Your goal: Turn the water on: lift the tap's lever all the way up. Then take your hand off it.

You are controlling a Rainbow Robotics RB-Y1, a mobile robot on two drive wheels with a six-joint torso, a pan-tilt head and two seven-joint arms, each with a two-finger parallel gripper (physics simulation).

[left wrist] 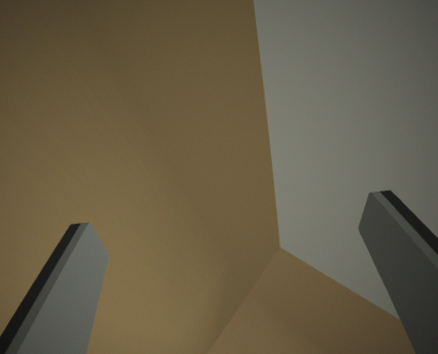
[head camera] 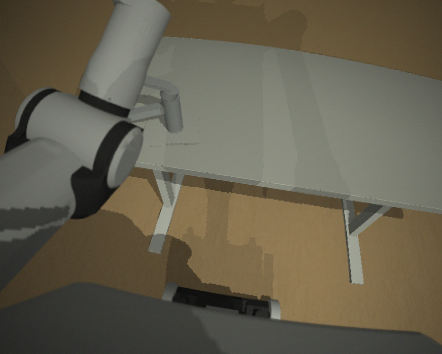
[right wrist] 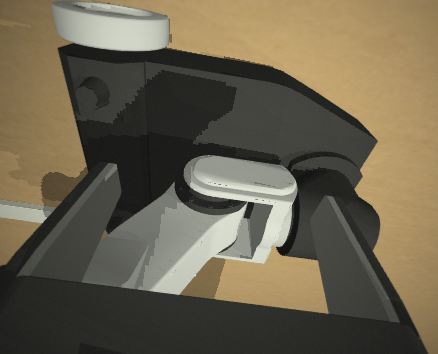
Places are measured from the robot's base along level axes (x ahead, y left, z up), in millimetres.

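Pixels of known places: left gripper, fingertip midpoint: (left wrist: 230,225); right gripper, fingertip midpoint: (right wrist: 220,193).
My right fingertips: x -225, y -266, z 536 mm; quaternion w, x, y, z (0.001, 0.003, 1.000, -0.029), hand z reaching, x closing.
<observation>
Behind a point stands the place of what it marks.
The grey tap (head camera: 172,112) @[y 210, x 354, z 1032 mm] stands upright on the pale table (head camera: 240,110) @[y 38, x 498, z 951 mm] in the head camera. Its lever (head camera: 161,84) @[y 234, x 368, z 1106 mm] runs from the top of the body toward the upper left, and its spout (head camera: 148,111) @[y 276, x 349, z 1031 mm] sticks out to the left below it. My left arm hides the outer ends of both, so how far the lever is raised is hard to tell. My left gripper (left wrist: 230,225) @[y 52, x 414, z 1576 mm] is wide open and empty, with no part of the tap showing in the left wrist view. It does not show in the head camera. My right gripper (right wrist: 220,193) @[y -266, x -225, z 536 mm] is open and empty.
My left arm (head camera: 75,125) @[y 191, x 33, z 1280 mm] crosses the left of the head camera view, over the table's left part. Table legs (head camera: 162,230) (head camera: 355,257) stand below the front edge. My dark base (right wrist: 200,115) @[y -141, x -183, z 169 mm] and white leg link (right wrist: 240,175) @[y -98, x -272, z 294 mm] show beyond the right fingers.
</observation>
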